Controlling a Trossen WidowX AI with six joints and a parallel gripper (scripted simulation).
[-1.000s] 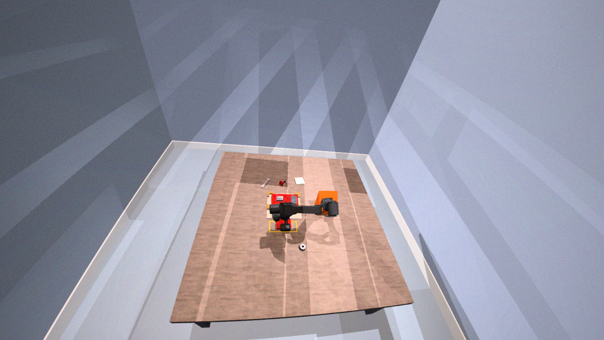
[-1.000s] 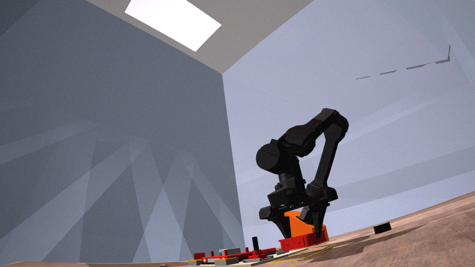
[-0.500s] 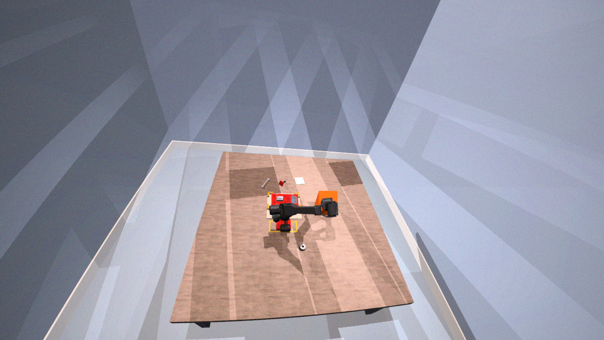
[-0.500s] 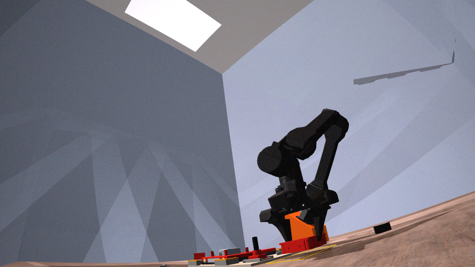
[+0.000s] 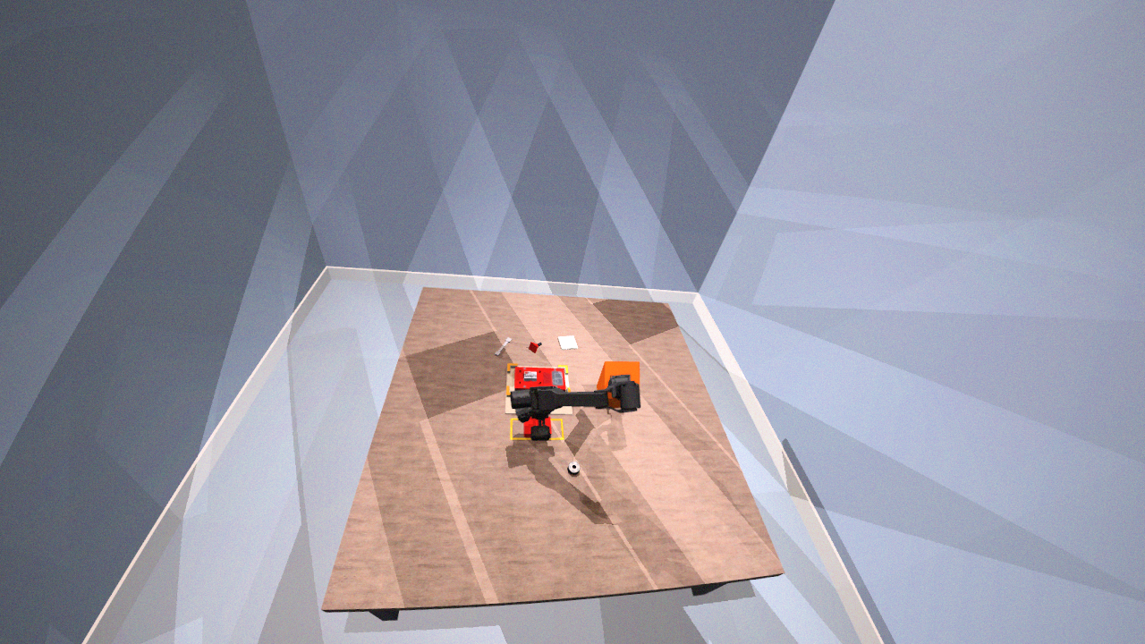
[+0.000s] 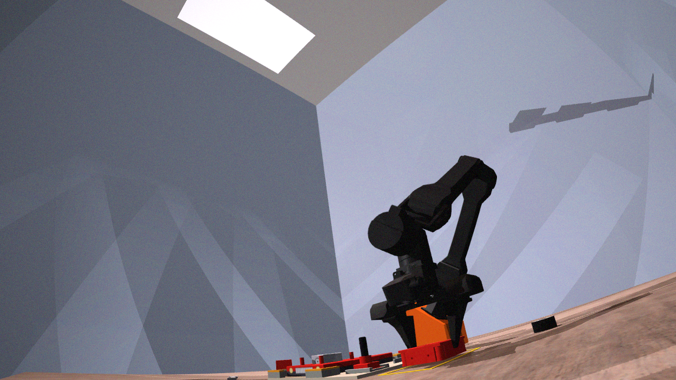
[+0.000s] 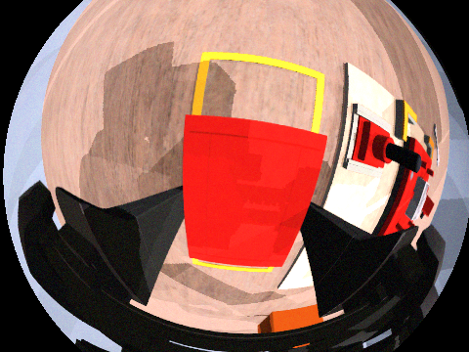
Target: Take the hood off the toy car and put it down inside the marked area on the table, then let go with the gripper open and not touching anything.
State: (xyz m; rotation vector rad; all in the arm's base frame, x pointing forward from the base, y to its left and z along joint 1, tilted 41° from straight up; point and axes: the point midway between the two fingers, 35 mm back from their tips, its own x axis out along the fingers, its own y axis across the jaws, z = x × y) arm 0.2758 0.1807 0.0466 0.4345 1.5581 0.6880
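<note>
Now: the red hood right at my gripper tip. From my gripper tip the other things lie so: black wheel: 14 cm behind, 14 cm to the left, 1 cm below; then white plate: 10 cm behind, 45 cm to the right, 1 cm below; then white rod: 18 cm ahead, 38 cm to the right, 1 cm below.
</note>
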